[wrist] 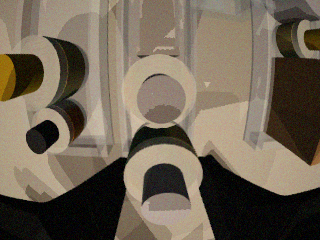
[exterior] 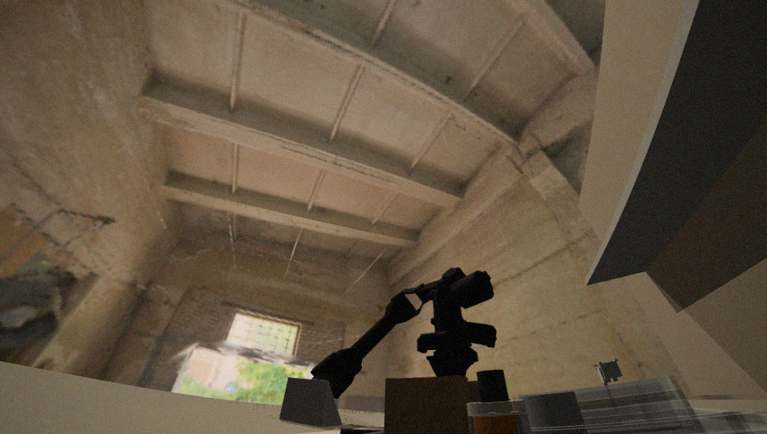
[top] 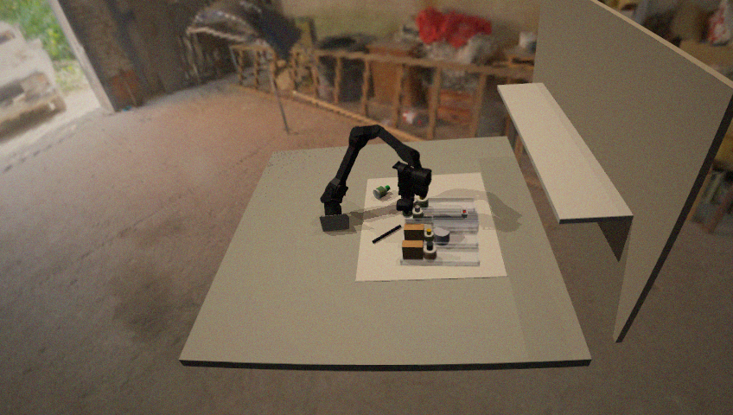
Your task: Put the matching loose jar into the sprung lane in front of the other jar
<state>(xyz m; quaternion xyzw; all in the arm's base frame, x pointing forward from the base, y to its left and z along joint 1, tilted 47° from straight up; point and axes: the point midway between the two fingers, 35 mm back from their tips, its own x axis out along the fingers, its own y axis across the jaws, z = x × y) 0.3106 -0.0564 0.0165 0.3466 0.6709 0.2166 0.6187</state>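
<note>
Now: the black stick 9 cm behind my gripper tip, 8 cm to the right of it and 5 cm below it. Also, from my gripper tip: pusher lane 16 cm ahead, 5 cm to the right, 3 cm below; then grey cylinder 12 cm ahead, 15 cm to the right, 2 cm below; then shelf 52 cm ahead, 7 cm to the right, 32 cm above.
</note>
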